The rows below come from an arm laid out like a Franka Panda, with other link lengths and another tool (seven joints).
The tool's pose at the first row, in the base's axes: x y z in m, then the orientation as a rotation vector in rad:
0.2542 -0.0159 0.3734 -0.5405 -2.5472 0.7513
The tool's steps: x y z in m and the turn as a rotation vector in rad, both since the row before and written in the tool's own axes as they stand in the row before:
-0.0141 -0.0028 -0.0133 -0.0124 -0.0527 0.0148
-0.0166 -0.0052 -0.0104 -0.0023 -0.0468 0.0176
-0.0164 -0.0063 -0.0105 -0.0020 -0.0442 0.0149
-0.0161 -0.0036 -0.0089 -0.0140 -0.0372 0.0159
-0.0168 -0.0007 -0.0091 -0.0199 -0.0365 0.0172
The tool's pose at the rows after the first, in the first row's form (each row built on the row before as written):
0.2719 -0.0193 0.3811 -0.5511 -2.6006 0.7651
0.2894 -0.0266 0.3883 -0.5640 -2.6430 0.7898
0.3062 -0.0342 0.3971 -0.5738 -2.6830 0.8131
0.3227 -0.0400 0.4040 -0.5897 -2.7232 0.8177
0.3405 -0.0437 0.4100 -0.6090 -2.7660 0.8142

